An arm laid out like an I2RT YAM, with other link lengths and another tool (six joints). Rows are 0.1 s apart.
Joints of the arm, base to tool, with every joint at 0 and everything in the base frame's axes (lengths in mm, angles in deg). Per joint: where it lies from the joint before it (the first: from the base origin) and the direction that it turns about. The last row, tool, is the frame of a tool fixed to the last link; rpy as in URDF.
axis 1: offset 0.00 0.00 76.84 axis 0 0 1
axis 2: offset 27.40 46.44 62.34 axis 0 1 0
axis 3: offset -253.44 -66.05 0.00 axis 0 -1 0
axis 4: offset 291.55 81.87 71.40 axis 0 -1 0
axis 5: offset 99.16 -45.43 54.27 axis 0 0 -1
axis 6: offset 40.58 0.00 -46.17 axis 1 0 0
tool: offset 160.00 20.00 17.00 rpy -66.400 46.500 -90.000
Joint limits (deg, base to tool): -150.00..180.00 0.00..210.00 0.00..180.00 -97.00..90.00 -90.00..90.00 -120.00..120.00
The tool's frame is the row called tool.
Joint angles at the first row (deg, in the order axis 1, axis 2, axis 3, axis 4, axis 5, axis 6):
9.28, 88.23, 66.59, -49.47, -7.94, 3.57
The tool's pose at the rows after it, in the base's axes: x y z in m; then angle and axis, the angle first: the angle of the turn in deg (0 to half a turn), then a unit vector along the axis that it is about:
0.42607 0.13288 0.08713 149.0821 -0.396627 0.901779 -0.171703
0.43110 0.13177 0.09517 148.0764 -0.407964 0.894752 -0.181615
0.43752 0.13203 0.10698 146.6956 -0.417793 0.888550 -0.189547
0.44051 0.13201 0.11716 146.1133 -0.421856 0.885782 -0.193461
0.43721 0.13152 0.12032 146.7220 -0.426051 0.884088 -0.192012
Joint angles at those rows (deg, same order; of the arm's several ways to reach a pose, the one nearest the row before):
9.28, 88.22, 67.55, -49.54, -7.60, 2.39
9.28, 88.23, 68.82, -49.87, -6.90, 0.78
9.28, 88.23, 70.59, -50.35, -6.55, -0.67
9.28, 88.23, 72.31, -51.51, -6.35, -1.28
9.28, 88.23, 73.25, -53.17, -6.33, -1.72

